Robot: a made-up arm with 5 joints.
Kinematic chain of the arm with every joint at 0, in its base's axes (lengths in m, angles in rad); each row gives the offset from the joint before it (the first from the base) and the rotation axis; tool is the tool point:
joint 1: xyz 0 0 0.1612 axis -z
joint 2: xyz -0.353 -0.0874 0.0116 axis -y
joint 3: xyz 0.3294 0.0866 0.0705 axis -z
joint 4: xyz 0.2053 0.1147 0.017 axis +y
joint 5: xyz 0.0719 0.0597 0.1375 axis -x
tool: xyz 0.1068 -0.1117 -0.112
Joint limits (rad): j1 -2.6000..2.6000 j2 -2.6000..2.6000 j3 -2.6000..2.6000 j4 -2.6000..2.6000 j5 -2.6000..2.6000
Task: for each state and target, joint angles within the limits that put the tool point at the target. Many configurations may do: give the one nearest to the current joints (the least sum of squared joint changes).
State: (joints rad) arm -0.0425 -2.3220 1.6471 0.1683 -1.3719
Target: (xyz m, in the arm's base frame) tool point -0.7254 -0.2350 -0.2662
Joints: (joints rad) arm 0.2610 -2.2553 1.7169 0.1758 -1.2856
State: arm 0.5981 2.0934 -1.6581 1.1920 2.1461
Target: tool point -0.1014 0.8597 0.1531
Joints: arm 0.7715 2.5408 -1.4376 0.7011 2.1978
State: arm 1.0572 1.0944 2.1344 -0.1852 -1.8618
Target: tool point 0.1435 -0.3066 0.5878
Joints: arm 0.5139 0.2231 1.3317 -0.7940 -1.9296
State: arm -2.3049 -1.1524 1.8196 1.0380 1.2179
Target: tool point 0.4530 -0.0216 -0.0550
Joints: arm -2.0467 -0.9264 1.7920 1.2443 0.8218
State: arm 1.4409 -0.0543 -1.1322 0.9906 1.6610
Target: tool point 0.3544 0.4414 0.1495
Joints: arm 0.9592 -0.2763 -1.5606 1.1881 2.1441
